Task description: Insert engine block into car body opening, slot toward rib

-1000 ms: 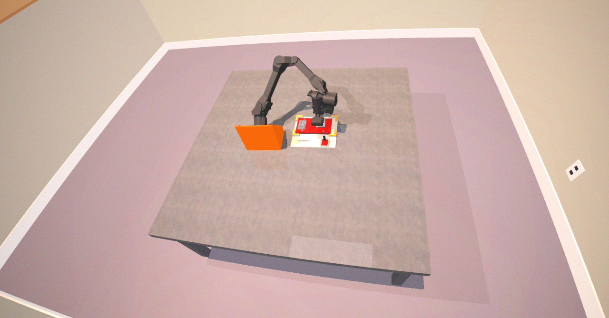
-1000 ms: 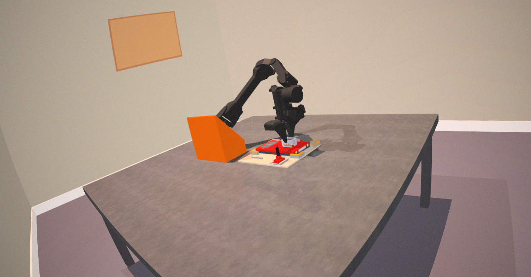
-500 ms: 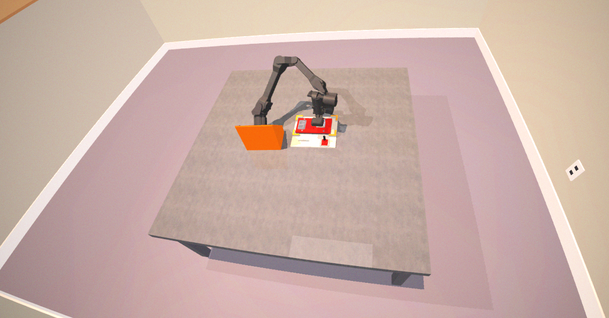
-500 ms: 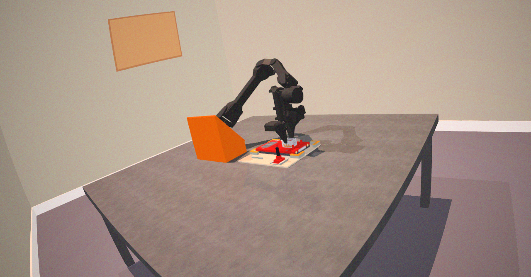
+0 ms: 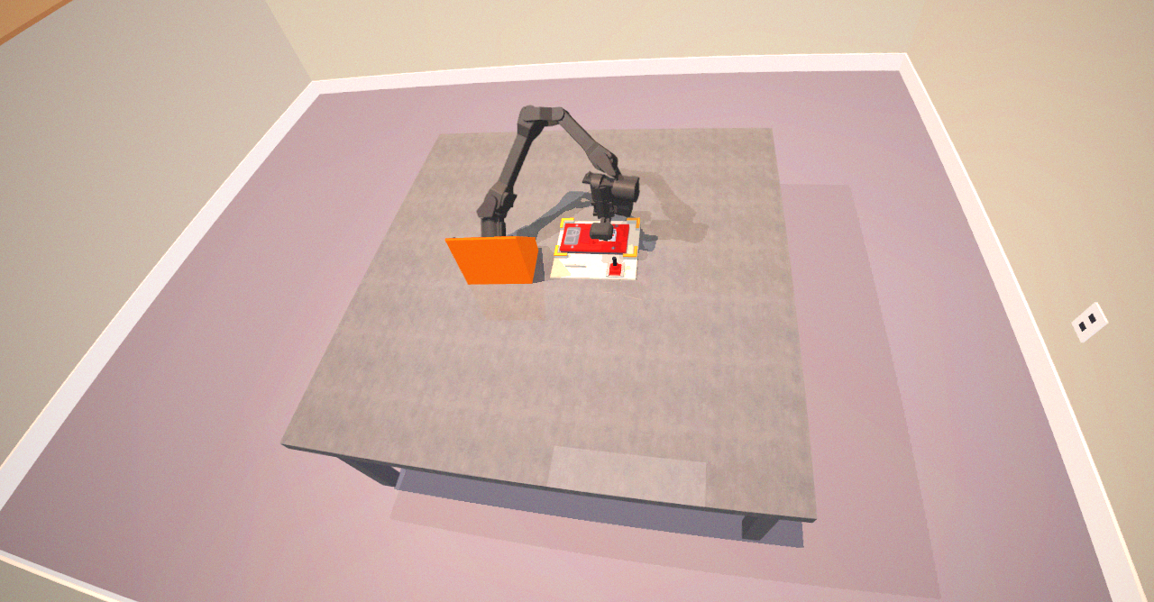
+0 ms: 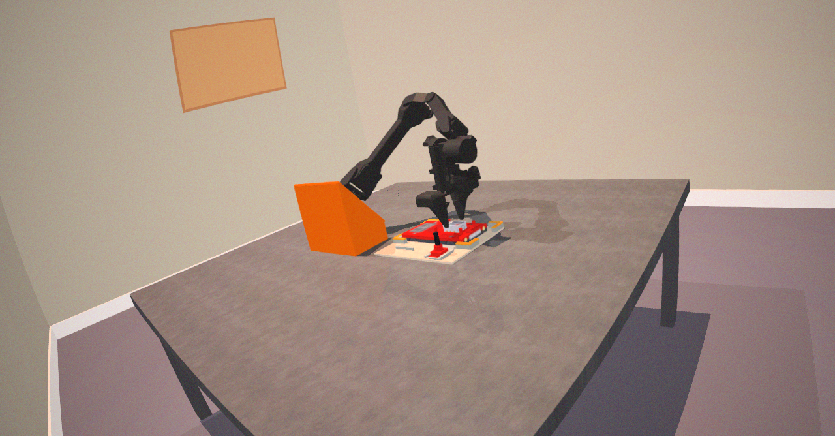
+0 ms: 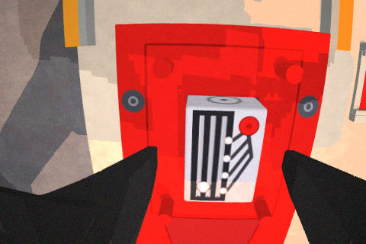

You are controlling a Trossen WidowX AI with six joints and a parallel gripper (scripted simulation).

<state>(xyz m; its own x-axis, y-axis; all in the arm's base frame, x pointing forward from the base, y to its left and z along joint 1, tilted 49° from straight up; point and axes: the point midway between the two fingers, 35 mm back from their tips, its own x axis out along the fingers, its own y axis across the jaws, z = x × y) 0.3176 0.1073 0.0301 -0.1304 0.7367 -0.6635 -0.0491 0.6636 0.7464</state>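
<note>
Right now the engine block is 2 cm below my gripper tip. The rest, counted from my gripper tip: pale plate 3 cm behind, 2 cm to the right, 3 cm below.
</note>
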